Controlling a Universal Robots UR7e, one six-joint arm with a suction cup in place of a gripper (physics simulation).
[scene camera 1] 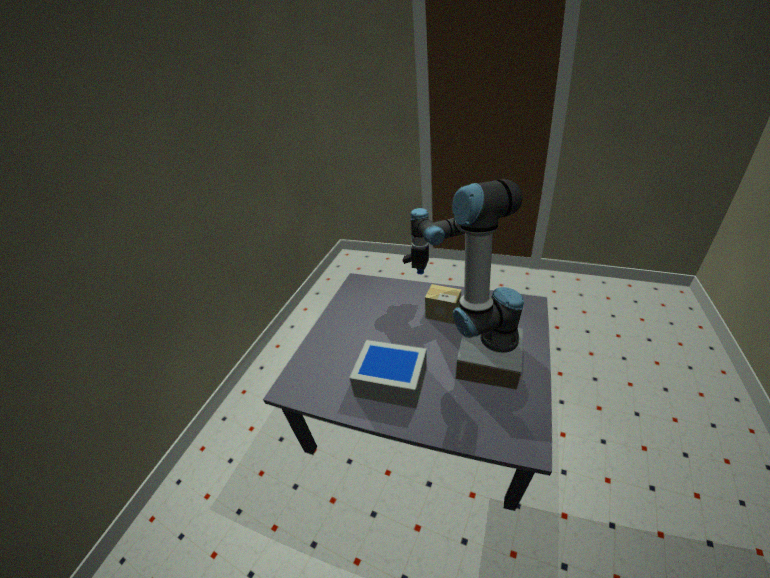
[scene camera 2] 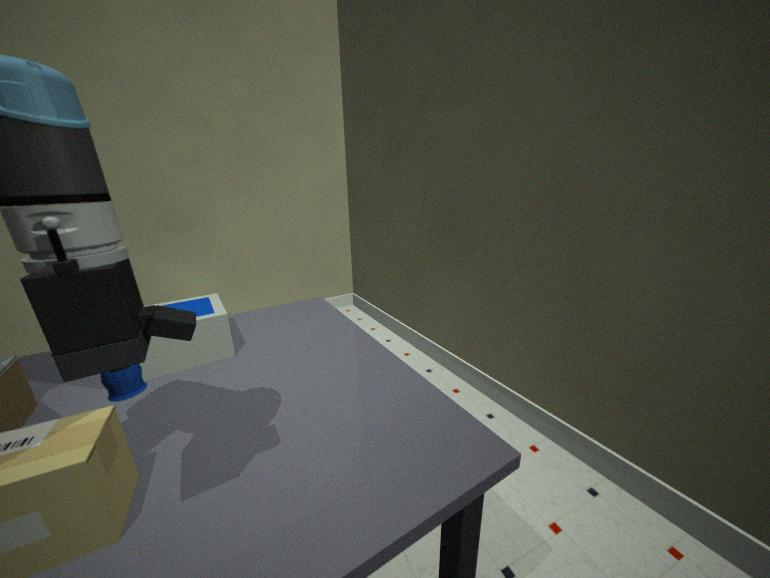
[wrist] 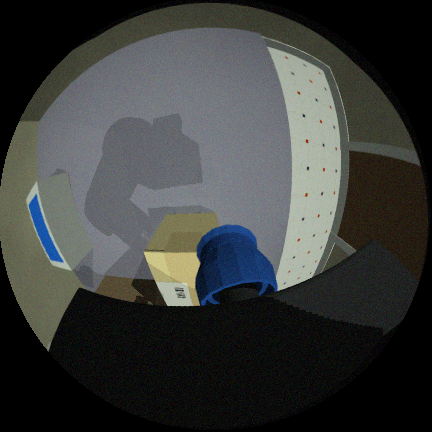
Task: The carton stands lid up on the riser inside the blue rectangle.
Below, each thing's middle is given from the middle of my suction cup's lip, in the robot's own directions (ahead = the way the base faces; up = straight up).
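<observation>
Riser (scene camera 2: 211, 341): 150 mm below, 500 mm to the left of, 30 mm ahead of my suction cup. Tan carton (scene camera 2: 75, 477): my suction cup 140 mm above it, 60 mm to the right of it, 120 mm past it.
</observation>
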